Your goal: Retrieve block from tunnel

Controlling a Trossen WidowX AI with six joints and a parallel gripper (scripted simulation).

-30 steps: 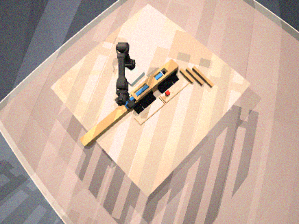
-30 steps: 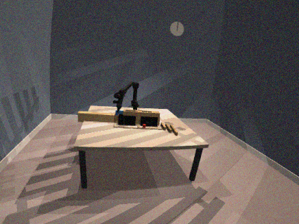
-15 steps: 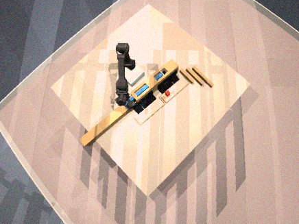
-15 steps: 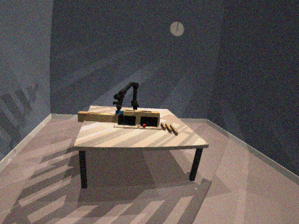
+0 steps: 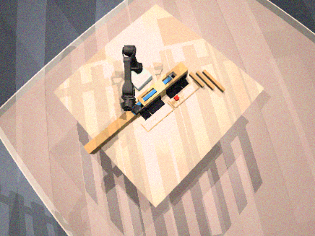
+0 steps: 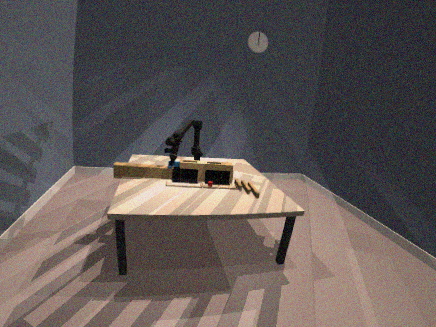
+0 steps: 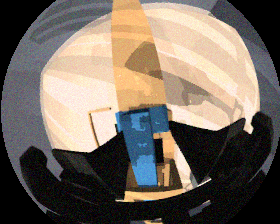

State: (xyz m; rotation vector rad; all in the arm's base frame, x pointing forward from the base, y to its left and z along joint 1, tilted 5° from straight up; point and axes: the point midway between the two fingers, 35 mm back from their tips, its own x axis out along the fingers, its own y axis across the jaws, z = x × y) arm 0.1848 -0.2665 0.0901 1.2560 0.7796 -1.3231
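My gripper tip is now 50 mm above the wooden tunnel, 40 mm to the right of it and 40 mm short of it. Round my gripper tip: small red block 290 mm to the left, 190 mm ahead, 100 mm below.
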